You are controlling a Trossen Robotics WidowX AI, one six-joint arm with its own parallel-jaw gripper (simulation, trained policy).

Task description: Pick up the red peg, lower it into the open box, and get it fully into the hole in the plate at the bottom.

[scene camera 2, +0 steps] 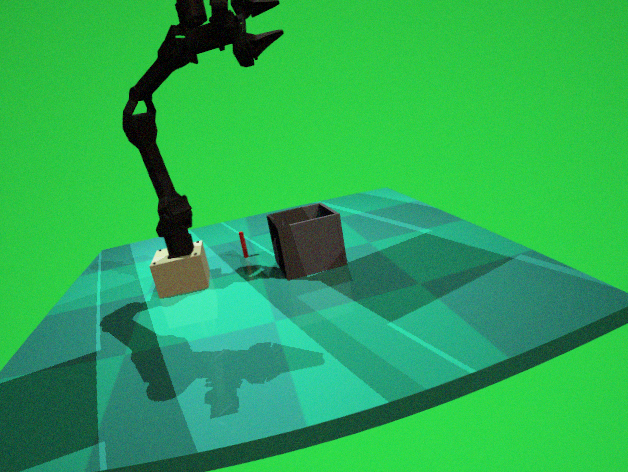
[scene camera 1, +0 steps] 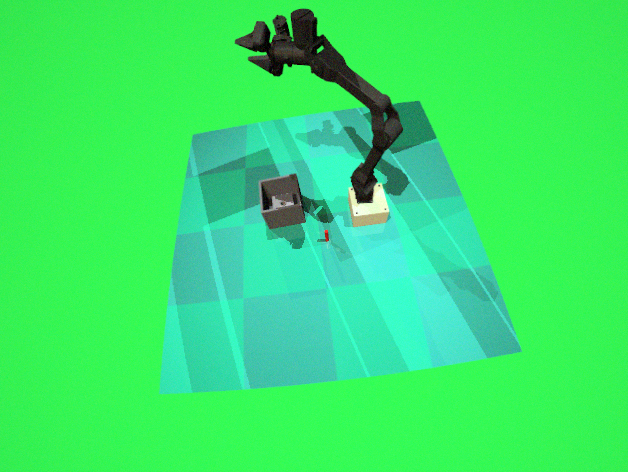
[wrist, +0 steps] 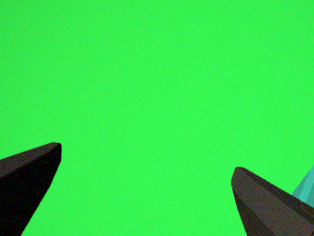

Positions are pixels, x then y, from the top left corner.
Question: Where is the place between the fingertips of the gripper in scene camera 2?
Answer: At 281, 16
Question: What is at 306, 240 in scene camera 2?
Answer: A dark box.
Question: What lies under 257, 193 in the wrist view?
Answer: The gripper.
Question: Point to a dark box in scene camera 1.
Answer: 294, 214
